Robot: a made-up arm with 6 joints. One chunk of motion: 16 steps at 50 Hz.
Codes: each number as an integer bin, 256 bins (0 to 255) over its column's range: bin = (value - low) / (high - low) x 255, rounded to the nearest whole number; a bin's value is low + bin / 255 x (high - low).
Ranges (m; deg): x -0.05..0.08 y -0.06..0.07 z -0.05..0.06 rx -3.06..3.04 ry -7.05..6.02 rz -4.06..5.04
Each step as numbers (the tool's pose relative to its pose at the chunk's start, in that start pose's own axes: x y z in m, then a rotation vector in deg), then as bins.
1 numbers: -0.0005 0.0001 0.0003 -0.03 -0.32 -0.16
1 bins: 97 118 117 127 131 109
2 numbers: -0.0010 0.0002 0.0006 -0.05 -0.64 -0.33
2 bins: 96 118 117 126 125 105
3 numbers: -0.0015 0.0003 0.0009 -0.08 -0.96 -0.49
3 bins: 95 118 118 125 119 100
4 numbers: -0.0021 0.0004 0.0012 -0.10 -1.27 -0.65
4 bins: 94 118 119 124 113 96
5 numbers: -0.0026 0.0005 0.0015 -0.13 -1.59 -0.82
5 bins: 93 119 119 122 107 91
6 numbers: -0.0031 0.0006 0.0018 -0.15 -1.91 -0.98
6 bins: 92 119 120 122 100 86
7 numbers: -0.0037 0.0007 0.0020 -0.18 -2.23 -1.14
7 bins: 91 119 121 120 94 82
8 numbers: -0.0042 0.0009 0.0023 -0.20 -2.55 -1.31
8 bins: 90 119 121 120 88 77
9 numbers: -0.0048 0.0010 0.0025 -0.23 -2.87 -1.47
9 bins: 89 120 122 118 82 73
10 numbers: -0.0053 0.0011 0.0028 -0.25 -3.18 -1.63
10 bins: 88 120 122 117 76 68
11 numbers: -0.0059 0.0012 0.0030 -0.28 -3.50 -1.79
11 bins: 87 120 123 116 69 64
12 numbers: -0.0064 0.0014 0.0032 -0.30 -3.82 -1.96
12 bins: 86 120 123 115 63 59
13 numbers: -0.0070 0.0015 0.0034 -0.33 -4.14 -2.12
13 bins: 84 121 124 114 57 54
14 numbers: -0.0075 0.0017 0.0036 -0.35 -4.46 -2.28
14 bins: 83 121 124 113 51 50
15 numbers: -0.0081 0.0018 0.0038 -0.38 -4.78 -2.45
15 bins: 82 121 125 112 44 45
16 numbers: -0.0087 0.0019 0.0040 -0.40 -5.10 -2.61
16 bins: 81 121 125 111 38 41
